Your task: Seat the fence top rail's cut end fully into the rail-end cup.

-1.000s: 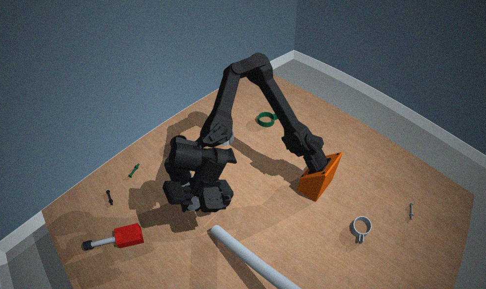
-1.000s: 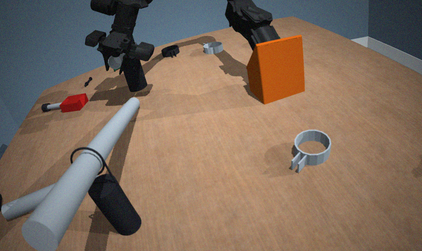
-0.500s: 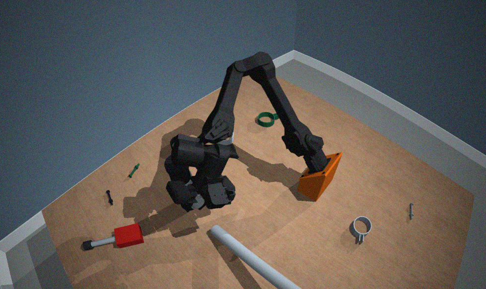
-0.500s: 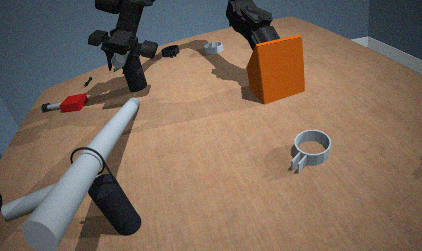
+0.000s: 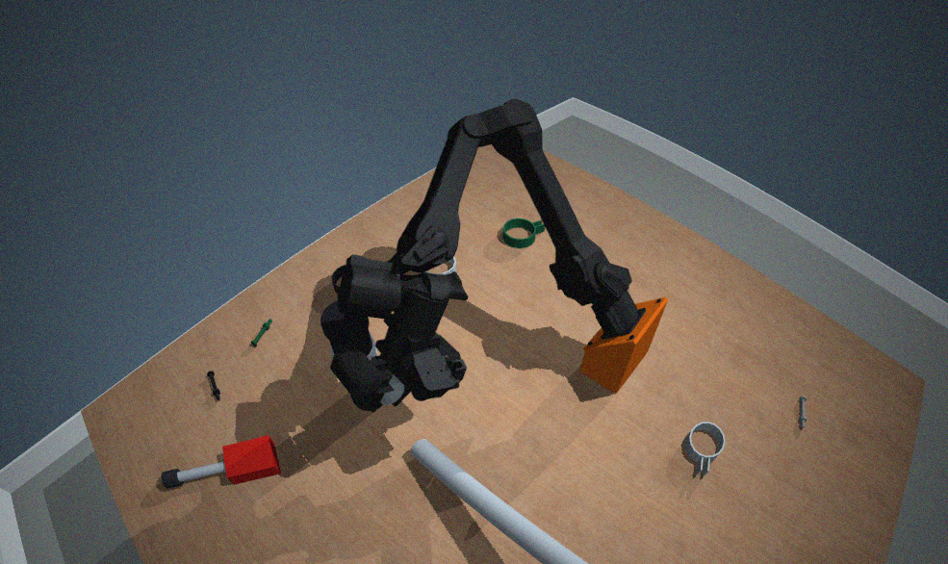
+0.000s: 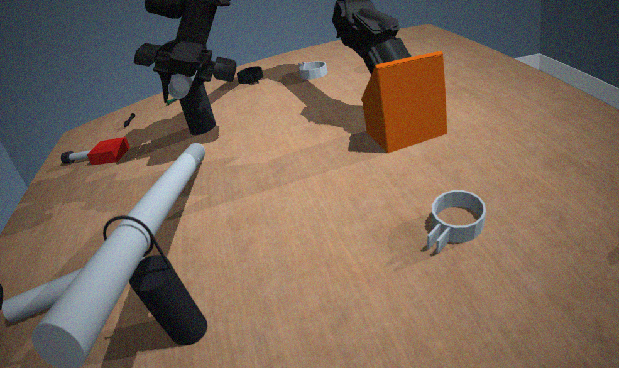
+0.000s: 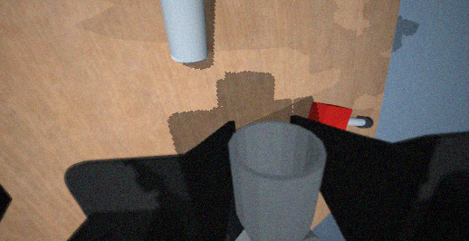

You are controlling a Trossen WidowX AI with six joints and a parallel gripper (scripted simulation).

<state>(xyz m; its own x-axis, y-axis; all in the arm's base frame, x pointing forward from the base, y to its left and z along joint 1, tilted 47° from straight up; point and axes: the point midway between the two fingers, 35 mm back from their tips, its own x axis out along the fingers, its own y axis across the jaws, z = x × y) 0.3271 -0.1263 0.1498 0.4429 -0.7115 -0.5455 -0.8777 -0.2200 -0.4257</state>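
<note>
My gripper tip is 30 mm below the light grey rail-end cup, 20 mm to the left of it and 20 mm past it. Also, from my gripper tip: black line post (420 mm to the left, 50 mm ahead); handle (270 mm ahead, 180 mm to the right, 90 mm below); grey tube (300 mm to the left, 220 mm ahead, 80 mm below).
</note>
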